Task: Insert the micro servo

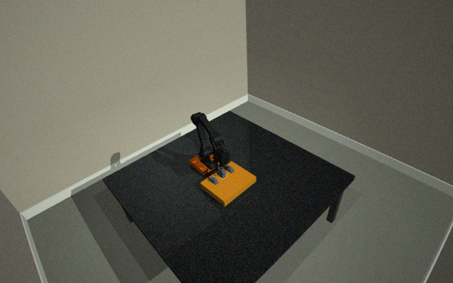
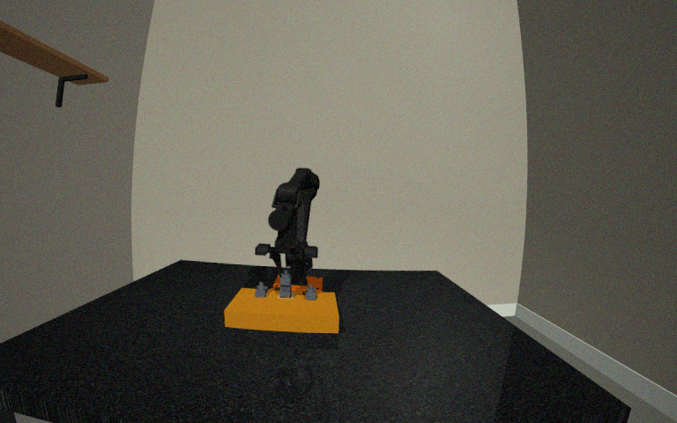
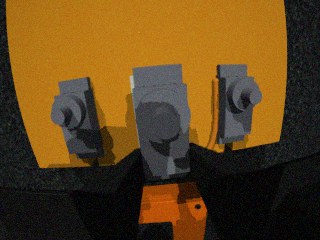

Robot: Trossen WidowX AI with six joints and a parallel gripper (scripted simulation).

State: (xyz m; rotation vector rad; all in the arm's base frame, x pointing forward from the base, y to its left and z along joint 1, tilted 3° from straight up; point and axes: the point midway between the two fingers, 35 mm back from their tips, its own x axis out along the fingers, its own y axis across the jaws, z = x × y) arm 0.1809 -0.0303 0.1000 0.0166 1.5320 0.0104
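The orange robot deck is 12 cm ahead of my gripper tip and 7 cm below it.
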